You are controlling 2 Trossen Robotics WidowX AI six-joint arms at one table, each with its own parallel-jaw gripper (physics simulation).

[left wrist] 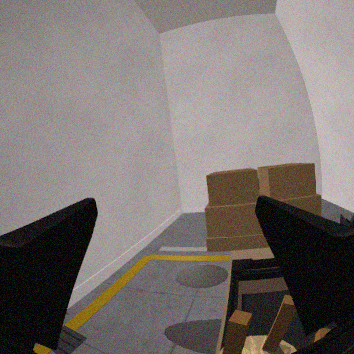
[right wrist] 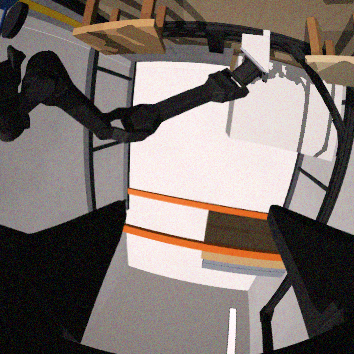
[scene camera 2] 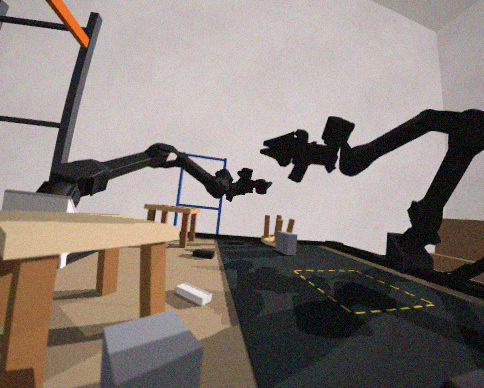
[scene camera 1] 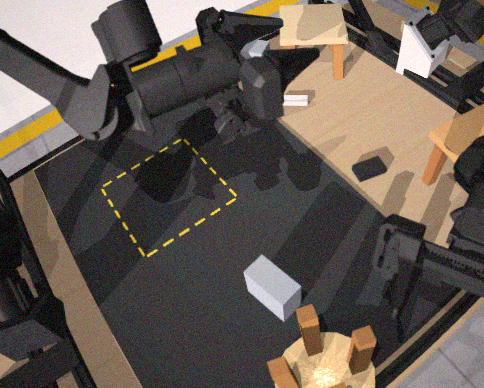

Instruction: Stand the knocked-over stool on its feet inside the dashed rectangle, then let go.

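Note:
The knocked-over stool lies upside down on its round pale seat, brown legs pointing up, at the bottom of scene camera 1. The dashed yellow rectangle is marked on the dark mat, well apart from the stool. My left gripper is open and empty, above the mat; in its wrist view the stool shows low at the right, partly hidden by a finger. My right gripper is open and empty, high above the table, away from the stool.
A pale grey block stands on the mat close beside the stool. A black block, a white bar and two upright stools are on the wooden part.

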